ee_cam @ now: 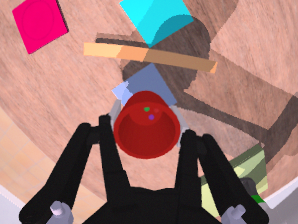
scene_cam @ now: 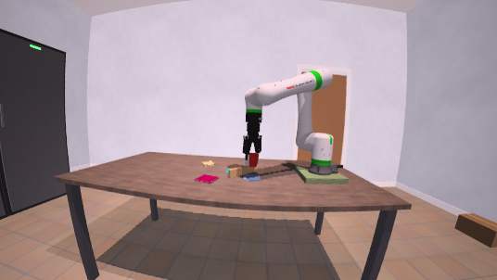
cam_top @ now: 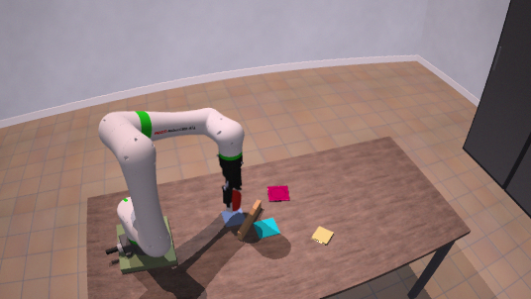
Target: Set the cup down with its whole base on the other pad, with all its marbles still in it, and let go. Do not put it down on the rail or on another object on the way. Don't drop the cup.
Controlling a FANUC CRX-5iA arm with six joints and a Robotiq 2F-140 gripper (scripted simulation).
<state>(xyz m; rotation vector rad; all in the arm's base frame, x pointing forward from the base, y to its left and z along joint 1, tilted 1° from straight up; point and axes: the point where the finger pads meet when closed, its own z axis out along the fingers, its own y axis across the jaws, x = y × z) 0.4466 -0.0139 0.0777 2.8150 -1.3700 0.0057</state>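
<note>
Right now my hand is 130 mm to the left of the cyan pad, 120 mm above it and 100 mm short of it. From my hand the other things lie so: wooden rail 100 mm below, 60 mm to the right, 50 mm ahead; then red cup 20 mm below.
</note>
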